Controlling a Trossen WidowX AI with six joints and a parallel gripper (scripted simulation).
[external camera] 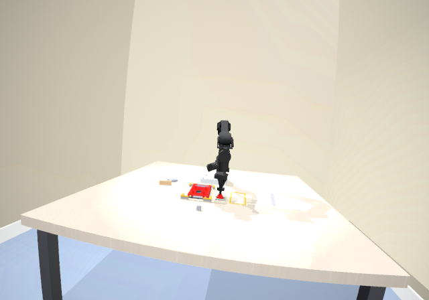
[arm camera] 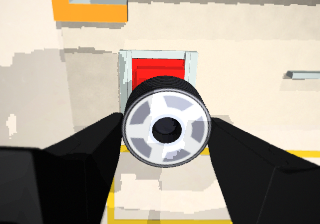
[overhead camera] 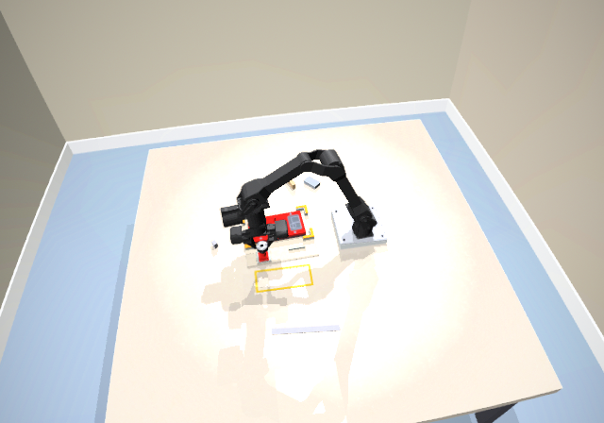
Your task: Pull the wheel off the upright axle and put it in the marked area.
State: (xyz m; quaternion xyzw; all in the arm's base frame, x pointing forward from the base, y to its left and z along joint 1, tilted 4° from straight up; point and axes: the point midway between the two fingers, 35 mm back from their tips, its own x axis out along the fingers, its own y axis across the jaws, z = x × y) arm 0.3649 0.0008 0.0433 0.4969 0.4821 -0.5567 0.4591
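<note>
Right now my gripper tip is 3 cm above the upright axle. Also, from my gripper tip: tan block 33 cm to the right, 17 cm behind, 5 cm below; then small grey cube 16 cm ahead, 10 cm to the right, 5 cm below; then wheel right at my gripper tip.
</note>
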